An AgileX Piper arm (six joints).
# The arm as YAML. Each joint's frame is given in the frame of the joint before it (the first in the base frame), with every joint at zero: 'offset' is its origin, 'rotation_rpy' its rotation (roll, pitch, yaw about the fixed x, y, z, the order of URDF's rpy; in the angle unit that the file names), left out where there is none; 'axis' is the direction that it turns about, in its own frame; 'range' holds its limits. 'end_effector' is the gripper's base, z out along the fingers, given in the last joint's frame.
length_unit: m
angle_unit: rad
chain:
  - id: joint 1
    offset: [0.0, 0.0, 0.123]
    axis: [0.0, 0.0, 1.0]
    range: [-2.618, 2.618]
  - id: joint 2
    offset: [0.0, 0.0, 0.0]
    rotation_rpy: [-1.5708, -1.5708, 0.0]
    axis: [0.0, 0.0, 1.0]
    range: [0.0, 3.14]
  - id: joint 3
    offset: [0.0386, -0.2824, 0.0]
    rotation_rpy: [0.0, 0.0, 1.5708]
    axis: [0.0, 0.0, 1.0]
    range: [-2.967, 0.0]
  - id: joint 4
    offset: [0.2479, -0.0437, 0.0]
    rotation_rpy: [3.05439, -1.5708, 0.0]
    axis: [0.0, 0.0, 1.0]
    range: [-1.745, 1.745]
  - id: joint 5
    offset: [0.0, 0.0, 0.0]
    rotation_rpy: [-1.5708, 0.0, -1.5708]
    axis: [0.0, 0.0, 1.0]
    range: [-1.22, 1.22]
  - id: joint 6
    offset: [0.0, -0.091, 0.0]
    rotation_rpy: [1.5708, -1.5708, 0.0]
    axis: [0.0, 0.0, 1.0]
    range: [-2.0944, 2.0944]
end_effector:
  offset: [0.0, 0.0, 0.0]
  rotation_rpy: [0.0, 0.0, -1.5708]
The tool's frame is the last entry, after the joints.
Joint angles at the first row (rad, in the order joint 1, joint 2, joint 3, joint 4, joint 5, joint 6):
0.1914 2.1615 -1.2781 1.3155 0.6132 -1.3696
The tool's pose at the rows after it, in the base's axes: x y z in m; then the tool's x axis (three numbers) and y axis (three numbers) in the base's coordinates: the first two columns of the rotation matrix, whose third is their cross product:
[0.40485 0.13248 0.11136 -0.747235 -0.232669 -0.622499 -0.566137 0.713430 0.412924]
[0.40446 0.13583 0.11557 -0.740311 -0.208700 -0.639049 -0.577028 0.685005 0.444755]
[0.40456 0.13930 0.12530 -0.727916 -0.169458 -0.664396 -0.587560 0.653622 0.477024]
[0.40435 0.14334 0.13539 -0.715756 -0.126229 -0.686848 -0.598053 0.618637 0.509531]
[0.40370 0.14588 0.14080 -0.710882 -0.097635 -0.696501 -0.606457 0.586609 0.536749]
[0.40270 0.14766 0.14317 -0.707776 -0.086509 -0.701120 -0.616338 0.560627 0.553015]
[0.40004 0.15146 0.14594 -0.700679 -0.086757 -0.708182 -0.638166 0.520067 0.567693]
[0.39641 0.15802 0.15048 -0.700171 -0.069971 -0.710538 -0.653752 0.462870 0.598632]
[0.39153 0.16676 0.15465 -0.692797 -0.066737 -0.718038 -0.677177 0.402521 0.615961]
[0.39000 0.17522 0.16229 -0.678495 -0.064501 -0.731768 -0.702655 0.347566 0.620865]
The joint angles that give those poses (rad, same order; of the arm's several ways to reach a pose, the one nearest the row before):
0.1915 2.1615 -1.2763 1.3520 0.6396 -1.4068
0.1915 2.1593 -1.2763 1.4072 0.6790 -1.4434
0.1914 2.1462 -1.2763 1.4732 0.7208 -1.4782
0.1934 2.1333 -1.2763 1.5387 0.7643 -1.5074
0.1934 2.1291 -1.2763 1.5790 0.8046 -1.5237
0.1934 2.1291 -1.2763 1.5976 0.8362 -1.5345
0.1972 2.1291 -1.2763 1.6091 0.8808 -1.5488
0.2066 2.1291 -1.2763 1.6372 0.9404 -1.5558
0.2230 2.1291 -1.2763 1.6589 0.9950 -1.5705
0.2385 2.1291 -1.2953 1.6697 1.0402 -1.5730

